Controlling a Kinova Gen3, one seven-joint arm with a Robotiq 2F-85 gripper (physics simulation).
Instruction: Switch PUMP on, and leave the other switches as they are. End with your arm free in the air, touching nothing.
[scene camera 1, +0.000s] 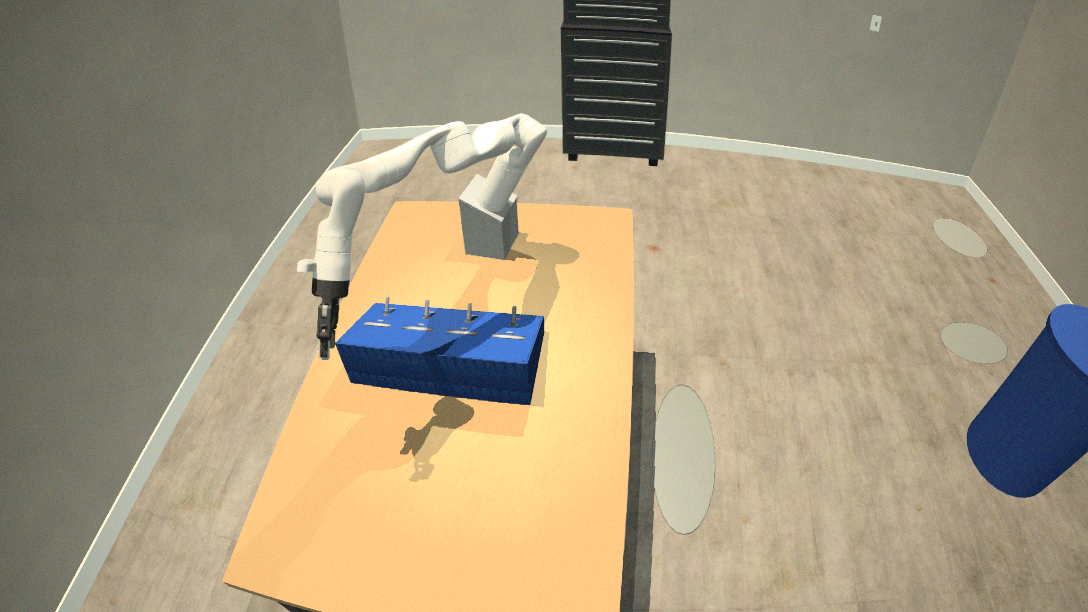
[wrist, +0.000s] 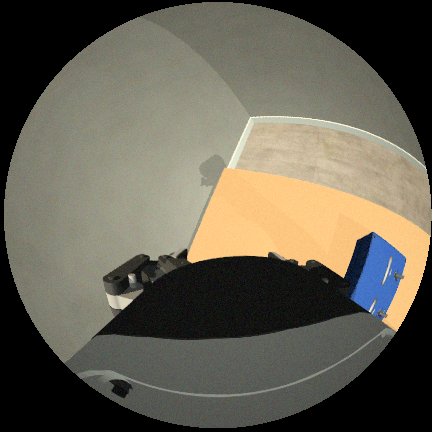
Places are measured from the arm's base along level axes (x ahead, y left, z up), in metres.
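Pixels of known places: gripper, fingertip midpoint: (scene camera 1: 326, 353); arm's base at its link origin: (scene camera 1: 491, 201).
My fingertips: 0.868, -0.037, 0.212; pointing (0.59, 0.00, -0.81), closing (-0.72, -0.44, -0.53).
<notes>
Ahead of a thing's pixels: the offset from my fingertips to its top centre, as dx, dy, dz. Level surfaces: height alone.
A blue switch box (scene camera 1: 437, 369) (wrist: 377, 265) stands on the table, with several small grey levers in a row along its top. The leftmost lever {-0.426, -0.132, -0.266} (scene camera 1: 387, 306) and the rightmost lever {-0.466, +0.226, -0.266} (scene camera 1: 514, 315) stand up from the top in the scene view. Pale label plates lie in front of them, too small to read, so I cannot tell which switch is PUMP or how each is set. My gripper (scene camera 1: 325, 356) (wrist: 227, 259) is open and empty, pointing down in the air just left of the box's left end in the scene view. In the wrist view its own housing hides part of the fingers.
The box stands on an orange-brown table {dz -0.393} (scene camera 1: 456, 525) (wrist: 250, 215). My arm reaches from a grey pedestal (scene camera 1: 486, 224) at the table's back, behind the box. A dark drawer cabinet (scene camera 1: 616, 91) stands at the back wall, and a blue cylinder (scene camera 1: 1027, 426) on the floor at the right.
</notes>
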